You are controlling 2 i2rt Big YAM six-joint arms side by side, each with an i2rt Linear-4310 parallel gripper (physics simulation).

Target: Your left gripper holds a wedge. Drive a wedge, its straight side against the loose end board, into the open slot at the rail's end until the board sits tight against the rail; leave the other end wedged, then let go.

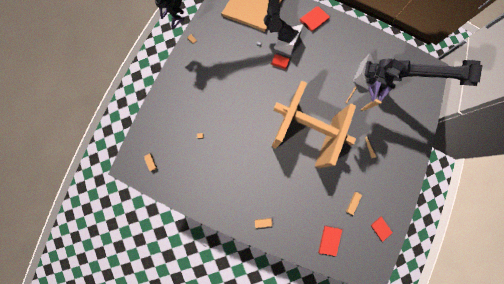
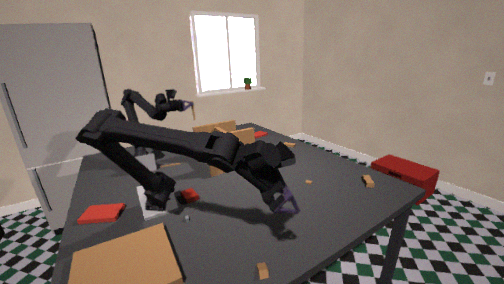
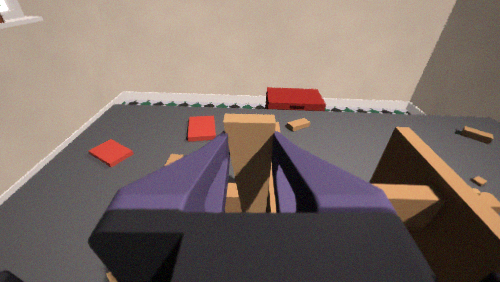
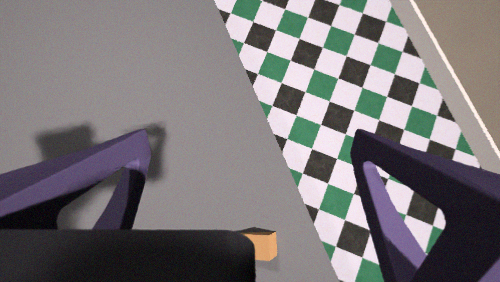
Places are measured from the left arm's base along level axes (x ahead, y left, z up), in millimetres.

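Pixels of known places: left gripper, fingertip midpoint: (image 1: 375, 103) (image 2: 192, 103) (image 3: 250, 140); right gripper, fingertip midpoint: (image 1: 167, 23) (image 2: 292, 202) (image 4: 250, 141); left arm's base, origin of the base link: (image 1: 369, 71); right arm's base, origin of the base link: (image 1: 288, 35) (image 2: 157, 197).
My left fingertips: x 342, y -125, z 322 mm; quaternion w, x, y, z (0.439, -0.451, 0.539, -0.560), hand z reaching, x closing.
Observation:
For each thing: its top centre in the pictures, then the offset to it from my left fingertips.
- tan wedge, middle of its top: (image 3: 249, 117) (image 1: 378, 101) (image 2: 191, 101) 16 mm up, 2 mm back, 2 mm left
- wooden rail, middle of its top: (image 3: 365, 190) (image 1: 316, 122) 168 mm down, 81 mm ahead, 193 mm right
- far end board, middle of its top: (image 3: 457, 183) (image 1: 292, 109) (image 2: 231, 132) 147 mm down, 52 mm ahead, 315 mm right
- large tan panel, middle of its top: (image 2: 122, 264) (image 1: 253, 2) 359 mm down, 688 mm back, 630 mm right
My left gripper (image 1: 378, 99) (image 2: 192, 104) (image 3: 250, 140) is shut on a tan wedge (image 1: 371, 105) (image 2: 194, 113) (image 3: 250, 150), which hangs down from the fingers above the table, apart from the assembly. The wooden rail (image 1: 315, 124) passes through two upright end boards. The nearer end board (image 1: 342, 135) (image 3: 435, 160) is close to the wedge, and a rail end (image 1: 351, 140) (image 3: 407, 192) sticks out past it. The far end board (image 1: 290, 114) crosses the rail's other end. The slot and any gap at the boards cannot be made out. My right gripper (image 4: 250, 141) is open and empty, away from the assembly.
Thin tan pieces (image 1: 351, 94) (image 1: 370, 147) lie near the nearer board. Tan blocks (image 1: 354, 203) (image 1: 263, 223) (image 1: 150, 162) and red slabs (image 1: 330, 240) (image 1: 381, 228) (image 1: 315, 18) lie around the table. A large tan panel (image 1: 246, 13) (image 2: 127, 257) lies near the right arm's base.

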